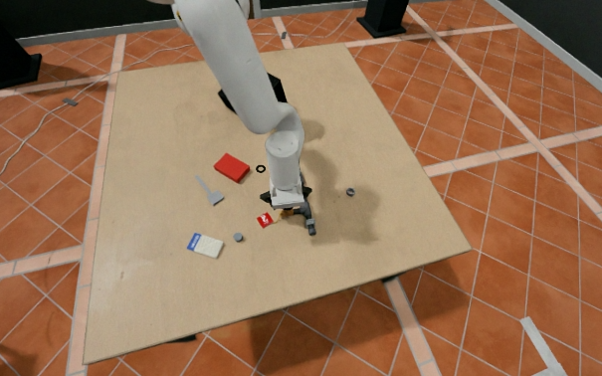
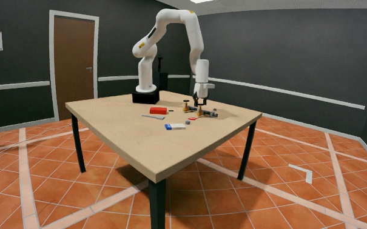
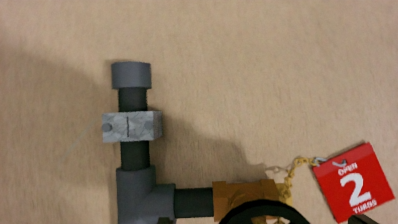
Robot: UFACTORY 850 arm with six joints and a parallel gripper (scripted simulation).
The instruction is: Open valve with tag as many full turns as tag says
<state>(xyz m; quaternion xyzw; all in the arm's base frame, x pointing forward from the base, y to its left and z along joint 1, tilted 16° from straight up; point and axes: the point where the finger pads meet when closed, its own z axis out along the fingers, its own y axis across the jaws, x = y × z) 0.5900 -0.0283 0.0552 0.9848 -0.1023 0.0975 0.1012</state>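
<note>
The red tag is 80 mm to the right of my hand and 90 mm below it. The rest, counted from my hand: blue card (10 mm ahead, 310 mm to the right, 80 mm below); red block (270 mm behind, 140 mm to the right, 80 mm below); grey scraper (200 mm behind, 250 mm to the right, 80 mm below).
</note>
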